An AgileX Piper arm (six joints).
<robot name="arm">
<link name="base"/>
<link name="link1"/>
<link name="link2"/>
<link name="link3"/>
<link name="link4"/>
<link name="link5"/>
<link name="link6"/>
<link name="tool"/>
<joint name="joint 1" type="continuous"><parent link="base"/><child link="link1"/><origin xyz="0 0 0.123"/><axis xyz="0 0 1"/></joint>
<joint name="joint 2" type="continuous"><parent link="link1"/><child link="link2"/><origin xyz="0 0 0"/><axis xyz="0 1 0"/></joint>
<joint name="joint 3" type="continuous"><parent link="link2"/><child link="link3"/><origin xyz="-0.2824 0 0.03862"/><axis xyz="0 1 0"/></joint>
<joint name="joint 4" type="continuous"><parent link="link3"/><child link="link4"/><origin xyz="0.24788 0 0.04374"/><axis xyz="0.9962 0 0.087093"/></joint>
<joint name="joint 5" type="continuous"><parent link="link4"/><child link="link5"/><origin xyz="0 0 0"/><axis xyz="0 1 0"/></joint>
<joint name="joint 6" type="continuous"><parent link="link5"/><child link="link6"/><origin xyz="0.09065 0 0.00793"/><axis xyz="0.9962 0 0.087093"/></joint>
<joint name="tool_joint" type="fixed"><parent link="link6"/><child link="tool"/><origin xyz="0 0 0" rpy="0 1.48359 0"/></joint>
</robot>
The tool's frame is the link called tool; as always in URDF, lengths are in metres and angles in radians. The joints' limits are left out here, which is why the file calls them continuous.
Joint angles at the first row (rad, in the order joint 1, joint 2, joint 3, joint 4, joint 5, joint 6):
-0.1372, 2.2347, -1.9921, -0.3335, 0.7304, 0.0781
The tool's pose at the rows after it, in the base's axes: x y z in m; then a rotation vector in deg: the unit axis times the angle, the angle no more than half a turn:
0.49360 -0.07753 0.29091 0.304 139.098 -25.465
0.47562 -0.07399 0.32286 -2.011 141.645 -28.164
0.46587 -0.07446 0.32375 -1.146 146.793 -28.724
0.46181 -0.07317 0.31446 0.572 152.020 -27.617
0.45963 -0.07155 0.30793 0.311 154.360 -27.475
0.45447 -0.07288 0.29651 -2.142 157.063 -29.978
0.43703 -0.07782 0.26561 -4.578 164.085 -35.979
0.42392 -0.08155 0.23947 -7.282 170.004 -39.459
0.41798 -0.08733 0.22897 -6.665 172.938 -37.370
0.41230 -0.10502 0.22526 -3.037 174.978 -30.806
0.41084 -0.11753 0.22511 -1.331 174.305 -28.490
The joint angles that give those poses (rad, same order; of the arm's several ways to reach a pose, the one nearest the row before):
-0.1108, 2.1631, -2.0721, -0.3302, 0.8674, 0.0163
-0.1016, 2.1083, -2.1126, -0.3363, 1.0048, -0.0458
-0.1016, 2.0985, -2.1175, -0.3352, 1.1095, -0.0550
-0.1002, 2.1091, -2.1159, -0.3204, 1.1888, -0.0450
-0.0971, 2.1092, -2.0964, -0.3182, 1.2103, -0.0463
-0.0961, 2.0965, -2.0329, -0.3469, 1.2092, -0.0633
-0.0972, 2.0649, -1.8628, -0.4243, 1.2106, -0.0509
-0.1010, 2.0593, -1.7514, -0.4658, 1.2192, -0.0527
-0.1208, 2.0603, -1.7166, -0.4387, 1.2218, -0.0650
-0.1794, 2.0603, -1.7125, -0.3557, 1.2196, -0.1059
-0.2153, 2.0603, -1.7145, -0.3251, 1.1974, -0.1285

